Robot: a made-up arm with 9 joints.
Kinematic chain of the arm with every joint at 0, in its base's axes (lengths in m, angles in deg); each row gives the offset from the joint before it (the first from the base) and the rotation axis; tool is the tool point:
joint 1: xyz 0 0 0.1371 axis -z
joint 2: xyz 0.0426 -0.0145 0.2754 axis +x
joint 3: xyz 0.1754 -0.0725 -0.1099 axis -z
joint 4: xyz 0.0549 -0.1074 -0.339 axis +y
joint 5: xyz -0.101 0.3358 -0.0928 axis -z
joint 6: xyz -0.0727 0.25 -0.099 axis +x
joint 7: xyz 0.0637 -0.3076 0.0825 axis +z
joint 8: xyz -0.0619 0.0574 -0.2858 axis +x
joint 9: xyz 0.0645 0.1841 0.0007 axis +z
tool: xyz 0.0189 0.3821 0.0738
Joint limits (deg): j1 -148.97..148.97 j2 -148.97..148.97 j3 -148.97..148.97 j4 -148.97..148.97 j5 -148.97..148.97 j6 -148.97..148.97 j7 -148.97..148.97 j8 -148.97..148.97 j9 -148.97..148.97
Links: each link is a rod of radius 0.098 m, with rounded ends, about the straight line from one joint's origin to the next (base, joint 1, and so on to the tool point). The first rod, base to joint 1, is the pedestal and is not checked.
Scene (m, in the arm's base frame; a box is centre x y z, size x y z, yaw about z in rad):
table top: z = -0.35
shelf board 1: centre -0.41 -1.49 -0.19 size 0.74 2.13 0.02 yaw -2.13
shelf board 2: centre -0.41 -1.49 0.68 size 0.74 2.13 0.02 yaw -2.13
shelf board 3: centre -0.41 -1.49 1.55 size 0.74 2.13 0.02 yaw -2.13
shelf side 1: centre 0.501 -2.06 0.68 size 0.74 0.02 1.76 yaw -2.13
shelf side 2: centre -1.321 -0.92 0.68 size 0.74 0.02 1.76 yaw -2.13
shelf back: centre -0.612 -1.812 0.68 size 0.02 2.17 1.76 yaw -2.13
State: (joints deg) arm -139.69 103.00 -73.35 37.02 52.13 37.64 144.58 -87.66 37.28
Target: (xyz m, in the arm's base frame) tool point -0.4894 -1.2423 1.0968
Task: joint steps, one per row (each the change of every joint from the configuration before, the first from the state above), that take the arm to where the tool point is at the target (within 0.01 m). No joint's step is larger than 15 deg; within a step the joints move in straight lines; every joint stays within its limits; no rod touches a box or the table.
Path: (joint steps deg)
1: 1.55 9.63 8.03 5.03 1.93 -12.43 -1.22 2.29 8.21
2: 1.56 9.62 8.03 5.02 1.92 -12.42 -1.21 2.30 8.21
3: 1.55 9.63 8.04 5.03 1.93 -12.43 -1.22 2.29 8.21
4: 1.55 9.63 8.03 5.02 1.92 -12.43 -1.21 2.30 8.21
5: -2.18 2.48 8.80 -0.84 -4.60 6.74 3.08 -13.06 -3.08
6: -2.19 2.49 8.80 -0.85 -4.60 6.74 3.09 -13.05 -3.08
7: -2.18 2.49 8.80 -0.85 -4.60 6.74 3.08 -13.06 -3.08
8: -1.94 -6.63 -12.80 -5.91 0.82 9.00 -0.64 5.51 -6.37
9: -1.94 -6.62 -12.79 -5.91 0.81 9.00 -0.65 5.52 -6.37
10: -1.94 -6.63 -12.80 -5.91 0.81 8.99 -0.64 5.51 -6.37
11: -1.95 -6.62 -12.79 -5.92 0.81 9.00 -0.64 5.51 -6.37

